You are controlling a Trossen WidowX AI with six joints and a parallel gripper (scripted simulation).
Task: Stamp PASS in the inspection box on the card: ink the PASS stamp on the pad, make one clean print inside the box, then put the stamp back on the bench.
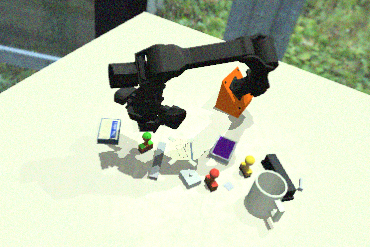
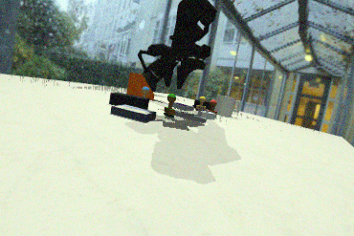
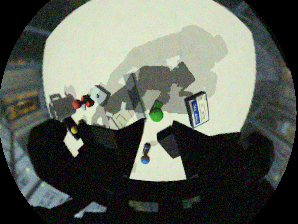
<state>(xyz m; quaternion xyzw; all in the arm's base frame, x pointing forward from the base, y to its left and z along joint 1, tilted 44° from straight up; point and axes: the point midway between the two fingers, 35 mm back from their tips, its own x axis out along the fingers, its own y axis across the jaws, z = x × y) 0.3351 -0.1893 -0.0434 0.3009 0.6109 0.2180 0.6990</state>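
My gripper tip is 60 mm above the green-knobbed stamp. Also, from my gripper tip: blue-white box (120 mm to the right, 70 mm below); then grey bar (20 mm ahead, 50 mm to the left, 80 mm below); then card (50 mm behind, 100 mm to the left, 80 mm below).
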